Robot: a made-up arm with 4 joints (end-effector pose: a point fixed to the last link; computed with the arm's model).
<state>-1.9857 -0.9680 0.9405 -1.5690</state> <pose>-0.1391 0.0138 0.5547 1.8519 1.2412 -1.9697</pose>
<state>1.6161 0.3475 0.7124 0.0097</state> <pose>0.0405 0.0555 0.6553 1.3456 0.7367 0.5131</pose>
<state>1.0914 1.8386 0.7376 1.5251</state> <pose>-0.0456 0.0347 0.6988 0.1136 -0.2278 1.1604</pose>
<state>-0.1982 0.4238 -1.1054 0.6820</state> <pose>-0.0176 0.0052 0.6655 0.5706 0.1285 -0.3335</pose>
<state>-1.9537 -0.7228 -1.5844 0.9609</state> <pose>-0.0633 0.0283 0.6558 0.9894 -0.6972 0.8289</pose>
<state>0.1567 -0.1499 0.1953 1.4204</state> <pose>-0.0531 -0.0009 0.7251 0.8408 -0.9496 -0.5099</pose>
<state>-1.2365 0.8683 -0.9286 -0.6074</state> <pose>-0.0126 0.0256 0.6762 0.6429 -0.2595 0.7679</pose>
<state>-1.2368 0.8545 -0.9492 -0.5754</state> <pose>-0.0127 0.0243 0.6762 0.6601 -0.2758 0.7466</pose>
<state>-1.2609 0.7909 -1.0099 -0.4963</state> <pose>-0.0139 0.0224 0.6764 0.7161 -0.3248 0.7202</pose>
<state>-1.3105 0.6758 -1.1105 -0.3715</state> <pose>-0.0160 0.0203 0.6759 0.8090 -0.3896 0.6877</pose>
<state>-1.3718 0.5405 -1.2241 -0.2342</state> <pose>-0.0180 0.0192 0.6740 0.9075 -0.4349 0.6553</pose>
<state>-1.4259 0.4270 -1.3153 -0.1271</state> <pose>-0.0195 0.0195 0.6717 0.9782 -0.4505 0.6364</pose>
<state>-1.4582 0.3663 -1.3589 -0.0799</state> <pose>-0.0204 0.0203 0.6706 1.0094 -0.4522 0.6396</pose>
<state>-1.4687 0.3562 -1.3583 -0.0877</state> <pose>-0.0207 0.0212 0.6709 1.0116 -0.4529 0.6611</pose>
